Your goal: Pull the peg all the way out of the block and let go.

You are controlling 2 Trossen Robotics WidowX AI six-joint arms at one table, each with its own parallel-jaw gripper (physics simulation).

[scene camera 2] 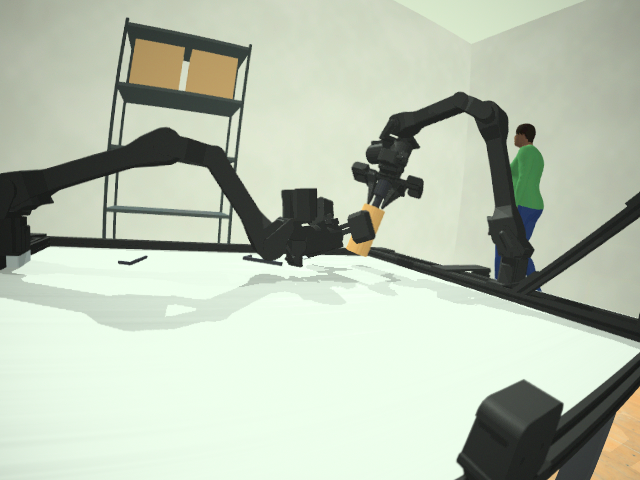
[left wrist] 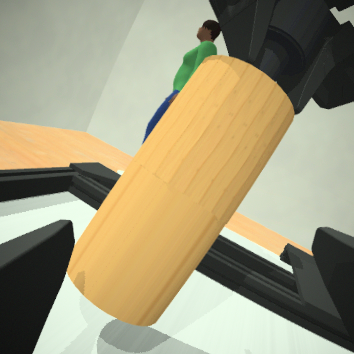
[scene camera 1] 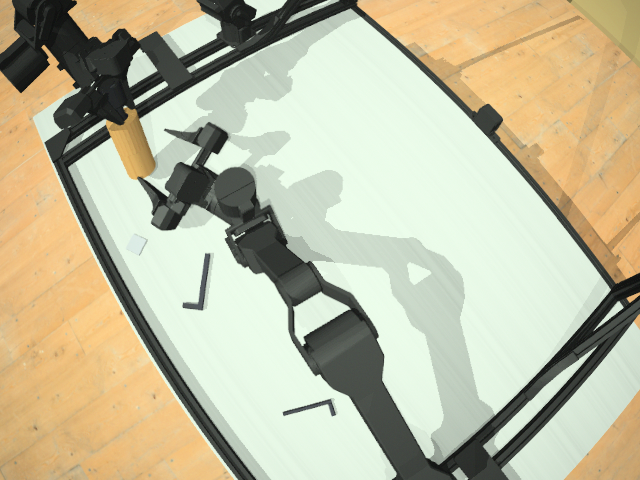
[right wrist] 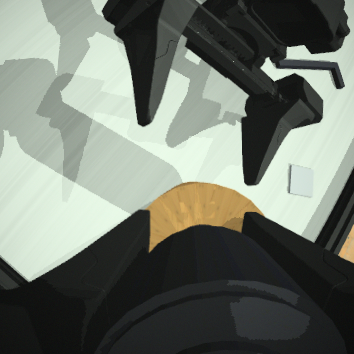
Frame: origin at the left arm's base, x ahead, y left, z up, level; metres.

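Seen in the pictures: left gripper, fingertip midpoint: [left wrist: 197, 237] [scene camera 1: 151, 153] [right wrist: 204, 158]; right gripper, fingertip midpoint: [scene camera 2: 374, 206] [left wrist: 267, 91] [scene camera 1: 127, 116] [right wrist: 196, 222]; left arm's base, origin of the base link: [scene camera 2: 5, 252]; right arm's base, origin of the base link: [scene camera 2: 510, 285] [scene camera 1: 236, 34].
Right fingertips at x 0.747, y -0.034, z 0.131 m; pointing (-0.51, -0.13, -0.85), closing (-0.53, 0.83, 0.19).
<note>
Offsets run from my right fingertips to a thing's top centre. "pt": to the spot under its first point.
The wooden cylindrical block @(dz +0.004, dx -0.006, dy +0.018 m) [scene camera 1: 133, 147] [scene camera 2: 361, 242] [left wrist: 180, 190] [right wrist: 200, 202] hangs tilted above the table. The dark round peg @(dz +0.069, dx +0.012, dy +0.009 m) [scene camera 2: 381, 188] [left wrist: 274, 60] [right wrist: 200, 255] is at its upper end; how deep it sits is hidden. My right gripper [scene camera 1: 124, 116] [scene camera 2: 376, 205] [right wrist: 196, 222] is shut on the peg at the block's upper rim. My left gripper [scene camera 1: 151, 153] [left wrist: 197, 237] [right wrist: 204, 158] is open and empty. Its fingers point at the block, and one fingertip is near the block's lower end in scene camera 1.
Two dark L-shaped pieces @(dz -0.142, dx -0.247, dy +0.066 m) [scene camera 1: 205, 279] @(dz -0.144, dx -0.527, dy +0.068 m) [scene camera 1: 310, 406] and a pale square @(pt dz -0.147, dx -0.122, dy +0.112 m) [scene camera 1: 136, 243] [right wrist: 301, 180] lie on the table. A dark rail frame [scene camera 1: 129, 304] borders the table. A shelf unit [scene camera 2: 180, 98] and a person [scene camera 2: 528, 175] are in the background.
</note>
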